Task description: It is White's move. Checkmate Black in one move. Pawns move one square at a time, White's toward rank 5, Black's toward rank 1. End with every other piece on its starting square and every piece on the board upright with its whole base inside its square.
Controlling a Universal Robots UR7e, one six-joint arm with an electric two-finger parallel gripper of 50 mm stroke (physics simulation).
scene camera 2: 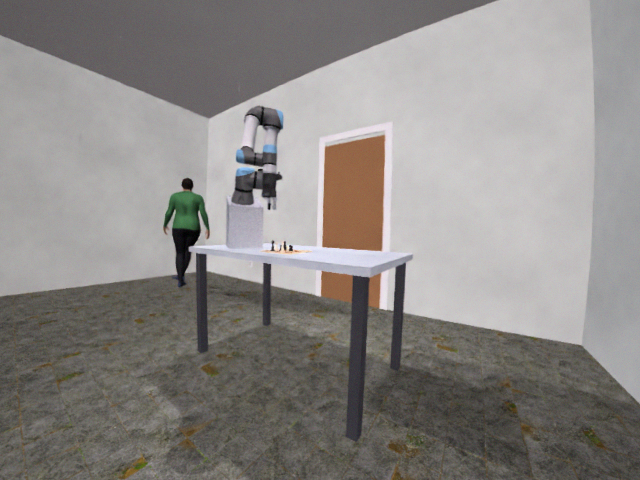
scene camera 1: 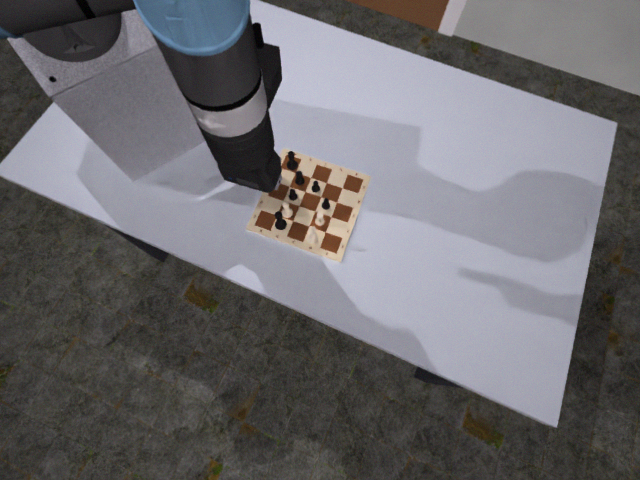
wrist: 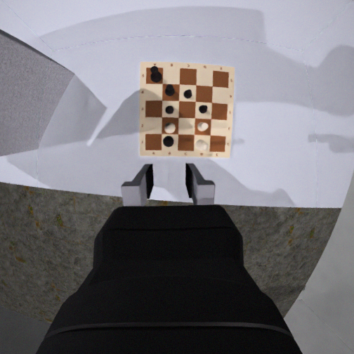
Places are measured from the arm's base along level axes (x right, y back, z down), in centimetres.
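Where they show: gripper, fingertip midpoint: (scene camera 2: 271, 209) (scene camera 1: 265, 180); arm's base at its link origin: (scene camera 2: 242, 201).
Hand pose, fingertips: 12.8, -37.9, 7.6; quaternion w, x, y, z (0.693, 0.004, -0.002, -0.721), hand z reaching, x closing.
Things, the pixels of their top centre, and the offset from my fingertips, as dx, dy, dz. Level surfaces: height alone.
- chessboard at its top centre: (scene camera 1: 310, 201) (scene camera 2: 286, 250) -9.4, -3.7, +23.3
- B2 at its top centre: (scene camera 1: 285, 202) -5.0, +0.1, +18.0
- D2 at its top centre: (scene camera 1: 319, 215) -5.6, -7.3, +20.0
- D1 at its top centre: (scene camera 1: 312, 227) -1.4, -7.2, +17.0
- white table at its surface level: dz +23.9
The chessboard (scene camera 1: 353, 183) (wrist: 220, 78) has column A at left and row 5 at top in the wrist view. Black pieces stand upright: a tall one (scene camera 1: 292, 162) (wrist: 156, 75) on A5, others (wrist: 170, 90) on B4, (wrist: 188, 94) on C4, (wrist: 169, 109) on B3, (wrist: 203, 109) on D3, and one (scene camera 1: 280, 222) (wrist: 168, 141) on B1. White pieces stand on B2 (scene camera 1: 286, 210) (wrist: 170, 128), D2 (scene camera 1: 320, 219) (wrist: 202, 126) and D1 (scene camera 1: 313, 236) (wrist: 202, 145). My gripper (scene camera 2: 271, 206) (wrist: 169, 173) is open and empty, high above the table, beyond the row 1 edge in the wrist view.
The white table (scene camera 1: 465, 155) (scene camera 2: 330, 256) carries the board and the arm's grey pedestal (scene camera 1: 129, 113) (scene camera 2: 244, 226), which stands beside the board's column A side. A person in green (scene camera 2: 186, 210) is on the floor behind the table, near the wall. A brown door (scene camera 2: 354, 196) is behind the table.
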